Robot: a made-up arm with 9 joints. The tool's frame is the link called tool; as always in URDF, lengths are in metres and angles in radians. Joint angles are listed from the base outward. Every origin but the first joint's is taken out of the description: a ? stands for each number. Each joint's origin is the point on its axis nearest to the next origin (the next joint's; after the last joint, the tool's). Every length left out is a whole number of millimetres.
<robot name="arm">
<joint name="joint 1" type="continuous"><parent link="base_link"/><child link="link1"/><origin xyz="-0.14 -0.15 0.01" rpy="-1.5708 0 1.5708"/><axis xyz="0 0 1"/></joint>
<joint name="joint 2" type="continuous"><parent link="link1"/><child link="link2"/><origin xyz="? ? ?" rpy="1.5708 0 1.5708"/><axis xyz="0 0 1"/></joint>
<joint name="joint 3" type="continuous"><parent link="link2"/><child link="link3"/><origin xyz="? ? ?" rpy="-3.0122 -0.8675 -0.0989"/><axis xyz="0 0 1"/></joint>
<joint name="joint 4" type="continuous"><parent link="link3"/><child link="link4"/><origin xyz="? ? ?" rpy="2.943 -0.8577 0.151"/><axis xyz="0 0 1"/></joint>
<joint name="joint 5" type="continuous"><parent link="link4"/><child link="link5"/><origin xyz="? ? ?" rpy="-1.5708 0 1.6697"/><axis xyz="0 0 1"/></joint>
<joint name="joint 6" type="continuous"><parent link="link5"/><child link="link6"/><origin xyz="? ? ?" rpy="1.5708 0 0"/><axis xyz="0 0 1"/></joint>
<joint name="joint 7" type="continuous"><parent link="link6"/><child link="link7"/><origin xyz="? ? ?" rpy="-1.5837 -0.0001 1.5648"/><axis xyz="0 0 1"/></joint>
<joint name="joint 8" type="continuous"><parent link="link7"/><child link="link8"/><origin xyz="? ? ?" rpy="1.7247 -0.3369 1.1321"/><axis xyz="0 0 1"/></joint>
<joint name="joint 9" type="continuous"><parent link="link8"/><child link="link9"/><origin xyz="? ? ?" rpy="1.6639 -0.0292 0.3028"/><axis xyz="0 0 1"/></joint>
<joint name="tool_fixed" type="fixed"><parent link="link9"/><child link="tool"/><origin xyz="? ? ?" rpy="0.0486 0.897 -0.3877"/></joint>
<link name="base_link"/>
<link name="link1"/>
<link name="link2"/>
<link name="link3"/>
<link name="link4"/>
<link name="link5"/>
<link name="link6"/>
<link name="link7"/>
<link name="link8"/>
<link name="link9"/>
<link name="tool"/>
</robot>
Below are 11 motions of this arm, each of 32 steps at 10 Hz.
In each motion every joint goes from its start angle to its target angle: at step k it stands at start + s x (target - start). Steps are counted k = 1, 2, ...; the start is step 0. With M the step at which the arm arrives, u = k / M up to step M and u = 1 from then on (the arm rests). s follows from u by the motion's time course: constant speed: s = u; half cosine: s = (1 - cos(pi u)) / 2; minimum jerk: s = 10 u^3 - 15 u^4 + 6 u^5.
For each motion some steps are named. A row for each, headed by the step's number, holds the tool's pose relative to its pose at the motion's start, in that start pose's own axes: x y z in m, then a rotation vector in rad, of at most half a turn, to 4 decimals.
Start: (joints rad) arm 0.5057 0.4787 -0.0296 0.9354 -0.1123 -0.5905 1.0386 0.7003 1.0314
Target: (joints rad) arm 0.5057 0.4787 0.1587 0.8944 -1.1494 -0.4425 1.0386 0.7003 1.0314
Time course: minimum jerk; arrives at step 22
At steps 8, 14, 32:
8: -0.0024 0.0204 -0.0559 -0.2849 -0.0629 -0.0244
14: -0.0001 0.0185 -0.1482 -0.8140 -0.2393 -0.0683
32: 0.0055 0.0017 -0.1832 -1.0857 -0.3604 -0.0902

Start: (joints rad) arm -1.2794 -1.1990 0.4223 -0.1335 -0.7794 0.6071 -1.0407 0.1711 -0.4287
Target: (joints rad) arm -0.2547 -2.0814 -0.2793 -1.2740 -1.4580 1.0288 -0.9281 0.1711 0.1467
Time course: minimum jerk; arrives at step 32
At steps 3, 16, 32:
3: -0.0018 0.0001 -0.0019 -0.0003 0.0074 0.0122
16: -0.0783 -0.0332 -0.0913 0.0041 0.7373 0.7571
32: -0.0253 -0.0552 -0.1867 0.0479 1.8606 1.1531

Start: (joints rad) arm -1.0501 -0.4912 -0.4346 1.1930 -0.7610 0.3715 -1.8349 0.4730 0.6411
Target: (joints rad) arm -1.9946 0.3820 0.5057 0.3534 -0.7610 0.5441 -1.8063 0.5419 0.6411
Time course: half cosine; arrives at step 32
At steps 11, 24, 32:
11: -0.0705 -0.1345 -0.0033 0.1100 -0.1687 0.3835
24: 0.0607 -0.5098 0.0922 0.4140 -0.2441 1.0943
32: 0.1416 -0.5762 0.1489 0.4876 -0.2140 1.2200

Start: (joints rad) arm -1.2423 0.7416 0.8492 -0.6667 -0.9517 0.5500 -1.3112 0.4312 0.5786
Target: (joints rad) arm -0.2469 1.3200 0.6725 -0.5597 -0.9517 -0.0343 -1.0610 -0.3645 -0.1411
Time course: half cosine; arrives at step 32
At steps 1, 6, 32:
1: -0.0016 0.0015 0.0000 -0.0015 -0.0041 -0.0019
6: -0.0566 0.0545 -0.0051 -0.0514 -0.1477 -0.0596
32: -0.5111 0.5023 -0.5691 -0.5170 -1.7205 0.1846

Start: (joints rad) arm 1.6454 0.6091 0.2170 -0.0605 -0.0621 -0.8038 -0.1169 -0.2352 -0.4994
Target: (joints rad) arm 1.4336 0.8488 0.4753 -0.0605 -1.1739 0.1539 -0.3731 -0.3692 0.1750
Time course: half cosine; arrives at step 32
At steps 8, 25, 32:
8: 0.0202 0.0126 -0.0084 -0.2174 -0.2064 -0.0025
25: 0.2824 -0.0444 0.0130 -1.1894 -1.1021 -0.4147
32: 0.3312 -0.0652 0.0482 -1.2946 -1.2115 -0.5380

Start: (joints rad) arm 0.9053 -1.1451 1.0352 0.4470 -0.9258 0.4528 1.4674 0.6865 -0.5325
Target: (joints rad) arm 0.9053 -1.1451 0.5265 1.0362 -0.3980 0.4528 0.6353 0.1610 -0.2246
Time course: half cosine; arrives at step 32
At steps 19, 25, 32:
19: -0.0144 -0.0164 0.0051 -0.7056 -1.0588 -0.4122
25: 0.0165 -0.0426 0.0019 -1.0436 -1.3428 -0.6370
32: 0.0344 -0.0624 0.0073 -1.2080 -1.4470 -0.7630

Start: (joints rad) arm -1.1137 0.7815 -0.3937 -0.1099 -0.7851 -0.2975 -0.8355 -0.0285 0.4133
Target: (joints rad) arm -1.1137 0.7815 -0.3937 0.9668 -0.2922 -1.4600 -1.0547 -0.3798 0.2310
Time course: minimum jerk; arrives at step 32
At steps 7, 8, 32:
7: -0.0175 0.0123 -0.0113 -0.0435 -0.0180 0.0561
8: -0.0250 0.0166 -0.0156 -0.0589 -0.0252 0.0799
32: -0.1844 -0.0081 -0.0090 0.0724 -0.2166 0.6687

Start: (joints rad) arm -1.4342 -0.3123 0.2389 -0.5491 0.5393 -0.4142 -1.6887 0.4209 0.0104
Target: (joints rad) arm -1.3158 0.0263 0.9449 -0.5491 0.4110 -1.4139 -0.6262 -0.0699 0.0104
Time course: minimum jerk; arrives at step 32
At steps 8, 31, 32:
8: -0.0051 -0.0048 0.0308 0.0765 -0.1301 0.0116
31: -0.1443 -0.0487 0.0055 0.4104 -1.2086 0.7710
32: -0.1443 -0.0488 0.0054 0.4105 -1.2088 0.7714

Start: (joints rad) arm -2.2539 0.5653 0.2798 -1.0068 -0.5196 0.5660 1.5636 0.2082 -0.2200
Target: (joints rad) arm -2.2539 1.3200 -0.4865 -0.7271 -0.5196 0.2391 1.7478 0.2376 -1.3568
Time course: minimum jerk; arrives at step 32
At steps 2, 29, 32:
2: 0.0005 -0.0009 0.0006 0.0019 -0.0028 -0.0017
29: 0.0784 -0.3823 0.1653 1.2332 -1.0660 0.0164
32: 0.0796 -0.3845 0.1655 1.2438 -1.0700 0.0227

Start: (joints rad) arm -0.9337 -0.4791 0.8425 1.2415 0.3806 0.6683 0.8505 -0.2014 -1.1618
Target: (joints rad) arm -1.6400 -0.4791 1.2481 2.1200 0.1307 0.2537 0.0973 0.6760 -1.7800
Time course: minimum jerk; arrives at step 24
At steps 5, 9, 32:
5: -0.0084 0.0107 -0.0079 0.0175 -0.0102 -0.1081
9: -0.0416 0.0518 -0.0293 0.0712 -0.0541 -0.4597
32: -0.1656 0.3302 -0.0313 0.1230 -0.3768 -1.6574

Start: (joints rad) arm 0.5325 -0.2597 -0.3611 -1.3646 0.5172 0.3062 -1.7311 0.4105 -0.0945
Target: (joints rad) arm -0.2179 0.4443 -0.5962 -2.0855 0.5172 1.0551 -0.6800 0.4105 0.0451
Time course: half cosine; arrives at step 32
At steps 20, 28, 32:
20: 0.0417 -0.3263 -0.0706 1.1638 0.4581 -0.0135
28: 0.0255 -0.4598 -0.1886 1.6973 0.5135 -0.0247
32: 0.0212 -0.4761 -0.2098 1.7747 0.5156 -0.0266

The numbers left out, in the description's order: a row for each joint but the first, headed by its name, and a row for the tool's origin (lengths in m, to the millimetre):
joint 2: -0.226 -0.3 0
joint 3: -0.184 0.315 0
joint 4: -0.071 0.12 0
joint 5: -0.062 0.014 0
joint 6: 0.05 -0.1 0
joint 7: -0.005 0.02 0
joint 8: 0.085 -0.069 0
joint 9: -0.033 -0.055 0
tool: 0.26 0.013 0

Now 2 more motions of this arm.
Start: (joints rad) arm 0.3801 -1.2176 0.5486 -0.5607 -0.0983 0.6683 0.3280 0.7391 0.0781
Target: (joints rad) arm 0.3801 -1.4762 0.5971 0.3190 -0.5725 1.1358 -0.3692 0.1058 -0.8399
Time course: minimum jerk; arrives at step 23
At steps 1, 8, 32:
1: 0.0000 -0.0002 0.0002 0.0010 -0.0010 -0.0010
8: -0.0118 -0.0830 0.0596 0.2936 -0.2820 -0.2986
32: -0.1961 -0.2827 0.0248 1.1741 -1.1232 -1.1747

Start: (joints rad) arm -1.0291 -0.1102 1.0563 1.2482 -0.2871 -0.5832 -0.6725 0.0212 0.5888
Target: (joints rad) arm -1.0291 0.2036 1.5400 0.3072 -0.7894 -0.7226 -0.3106 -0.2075 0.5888
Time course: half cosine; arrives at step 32
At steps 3, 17, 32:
3: -0.0029 0.0012 0.0041 -0.0053 -0.0348 -0.0088
17: -0.0924 0.0552 0.0450 -0.1689 -0.9029 -0.1774
32: -0.1514 0.1211 -0.0182 -0.3473 -1.6617 -0.2131

